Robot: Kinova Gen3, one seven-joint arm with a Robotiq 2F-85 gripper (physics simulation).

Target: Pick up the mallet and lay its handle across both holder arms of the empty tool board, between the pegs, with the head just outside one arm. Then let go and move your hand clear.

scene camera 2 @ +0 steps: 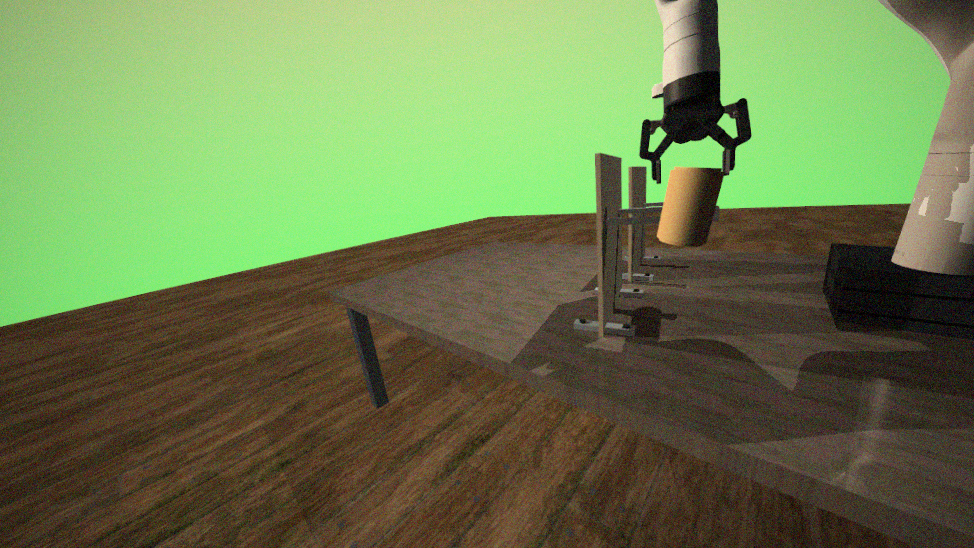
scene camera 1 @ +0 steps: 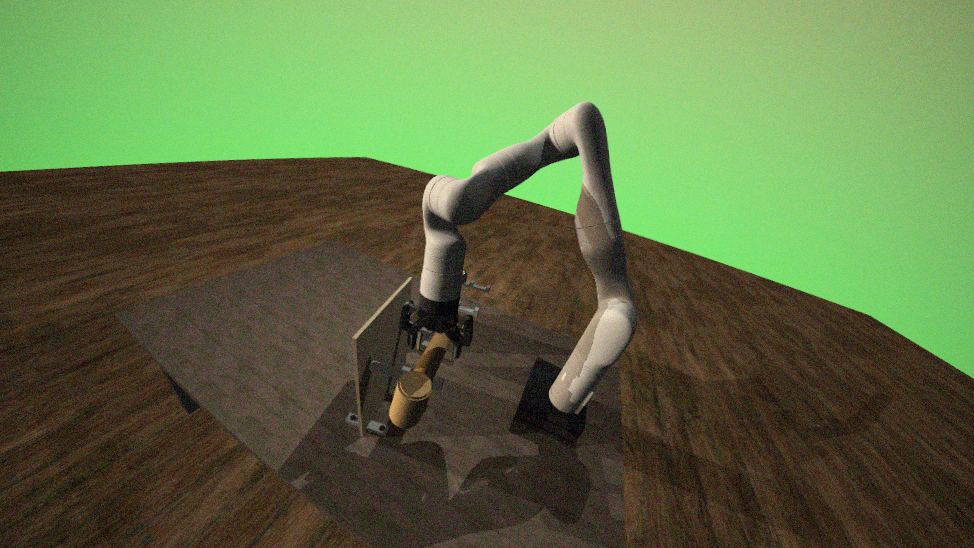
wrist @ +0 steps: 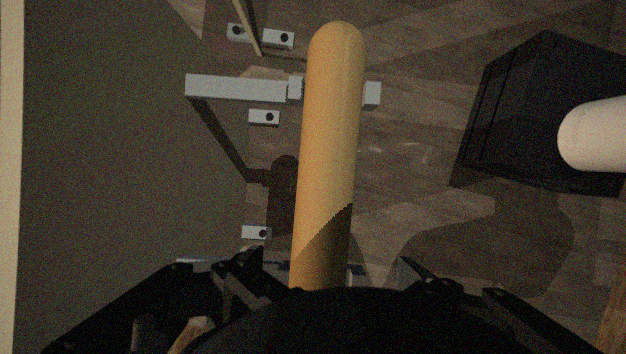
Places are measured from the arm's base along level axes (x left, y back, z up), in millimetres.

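Pixels of known places: gripper, fingertip midpoint: (scene camera 1: 433, 352) (wrist: 328, 266); arm's base at its link origin: (scene camera 2: 934, 265) (scene camera 1: 564, 398) (wrist: 591, 136).
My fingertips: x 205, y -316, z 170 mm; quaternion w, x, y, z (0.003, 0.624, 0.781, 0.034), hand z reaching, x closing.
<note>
For each thing: its top centre in the pictures, then the offset to it from my fingertips. "*": a spot on its surface instead. Level surfaces: height alone.
- mallet's tan handle at a spot on its surface: (wrist: 330, 150) * dx -72, dy -20, dz -9 mm
- peg at its top centre: (wrist: 295, 87) dx -116, dy -59, dz -41 mm
- raised tip at a spot on its surface: (wrist: 372, 93) * dx -129, dy +1, dz -41 mm
- mallet's head at its top centre: (scene camera 2: 690, 167) (scene camera 1: 411, 381) dx +101, dy +16, dz +20 mm
- second board at its surface level: dz -53 mm
- table at its surface level: dz -262 mm
The mallet's tan handle (scene camera 1: 433, 354) (wrist: 330, 150) lies across the holder arms of the tool board (scene camera 1: 382, 333) (scene camera 2: 608, 231) (wrist: 125, 150). In the wrist view it crosses the far arm (wrist: 235, 89) between the peg (wrist: 295, 87) and the raised tip (wrist: 372, 93). The near arm is mostly hidden by the hand. The mallet's head (scene camera 1: 408, 402) (scene camera 2: 689, 207) hangs at the near end, outside the near arm, slightly tilted; the wrist view hides it. My gripper (scene camera 1: 435, 346) (scene camera 2: 692, 174) (wrist: 328, 266) is open and empty, above the handle, fingers on either side of it.
A second board (scene camera 2: 636, 218) with arms (scene camera 1: 476, 286) stands behind the first. The upright panel of the first board rises close beside one finger. The black robot base (scene camera 1: 544, 402) (scene camera 2: 885, 293) (wrist: 525, 115) is on the other side. Both boards stand on the table (scene camera 1: 238, 327) (scene camera 2: 463, 293).
</note>
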